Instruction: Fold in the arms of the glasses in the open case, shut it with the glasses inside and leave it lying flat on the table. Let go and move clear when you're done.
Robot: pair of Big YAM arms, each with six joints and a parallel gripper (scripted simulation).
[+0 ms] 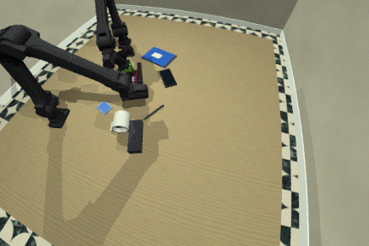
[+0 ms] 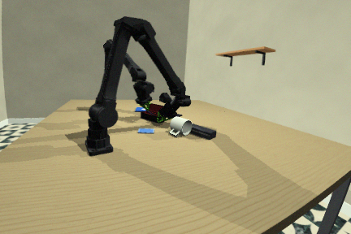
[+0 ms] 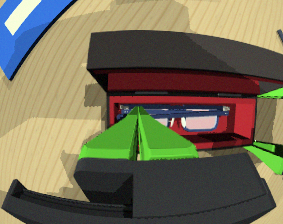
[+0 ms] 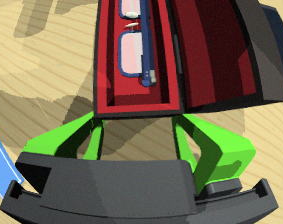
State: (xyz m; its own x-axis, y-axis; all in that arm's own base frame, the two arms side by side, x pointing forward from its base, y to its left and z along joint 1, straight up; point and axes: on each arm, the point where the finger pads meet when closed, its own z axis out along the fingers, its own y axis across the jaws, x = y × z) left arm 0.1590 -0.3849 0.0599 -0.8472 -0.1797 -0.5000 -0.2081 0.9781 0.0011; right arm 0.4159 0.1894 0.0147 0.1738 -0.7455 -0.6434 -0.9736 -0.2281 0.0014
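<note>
Right now my left hand is 50 mm short of the glasses case, 30 mm to the left of it and 20 mm above it.
</note>
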